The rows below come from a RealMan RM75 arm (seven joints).
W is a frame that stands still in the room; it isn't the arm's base.
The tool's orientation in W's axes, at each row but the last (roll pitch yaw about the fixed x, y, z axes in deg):
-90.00, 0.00, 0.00
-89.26, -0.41, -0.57
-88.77, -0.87, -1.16
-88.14, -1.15, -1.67
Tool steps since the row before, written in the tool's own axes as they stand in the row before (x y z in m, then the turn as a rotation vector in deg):
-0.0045, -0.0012, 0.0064, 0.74, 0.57, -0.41
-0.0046, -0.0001, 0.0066, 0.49, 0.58, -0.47
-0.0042, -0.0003, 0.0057, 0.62, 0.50, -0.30
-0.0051, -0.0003, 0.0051, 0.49, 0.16, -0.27
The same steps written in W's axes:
-0.0045, 0.0064, 0.0012, 0.74, -0.41, -0.57
-0.0045, 0.0066, 0.0002, 0.49, -0.47, -0.58
-0.0041, 0.0058, 0.0004, 0.62, -0.30, -0.50
-0.0050, 0.0052, 0.0004, 0.49, -0.28, -0.16

